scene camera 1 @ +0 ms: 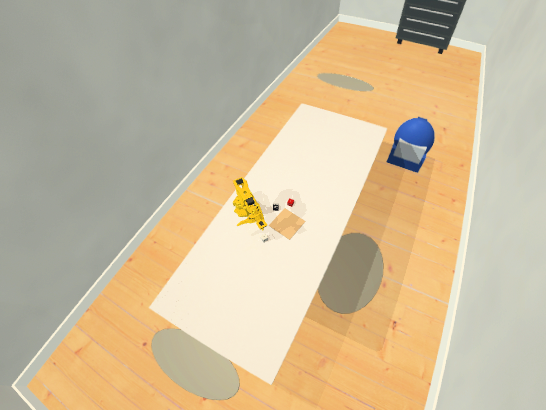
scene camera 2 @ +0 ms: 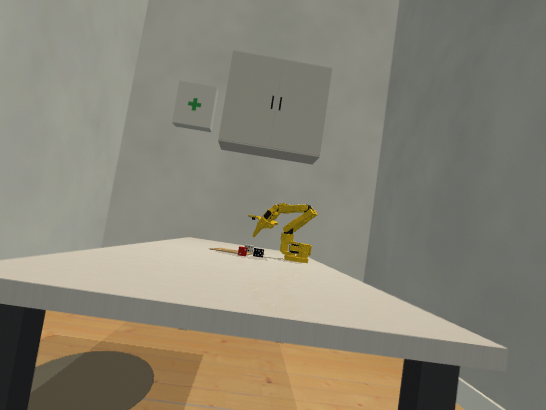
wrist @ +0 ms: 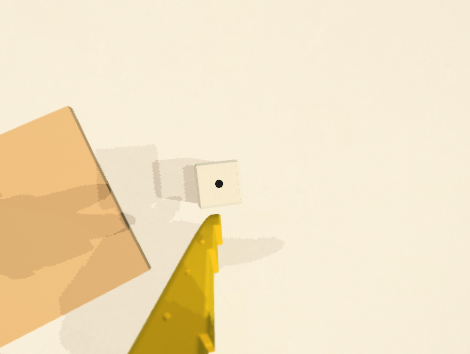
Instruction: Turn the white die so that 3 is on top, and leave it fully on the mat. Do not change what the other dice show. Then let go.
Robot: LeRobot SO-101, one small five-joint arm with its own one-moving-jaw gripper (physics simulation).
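Observation:
The white die stands flat on the table beside the tan mat, off its edge, with 1 on top. Its side faces cannot be read. My gripper is fully open and empty, raised above the table near the die. In the wrist view one notched jaw shows, its tip just below the die in the picture; the moving jaw is out of the picture. A black die and a red die stand near the mat.
The white table carries the arm, whose base is near one long edge. Shadows of the arm fall across the mat and around the white die. A blue chair stands beyond the opposite long edge.

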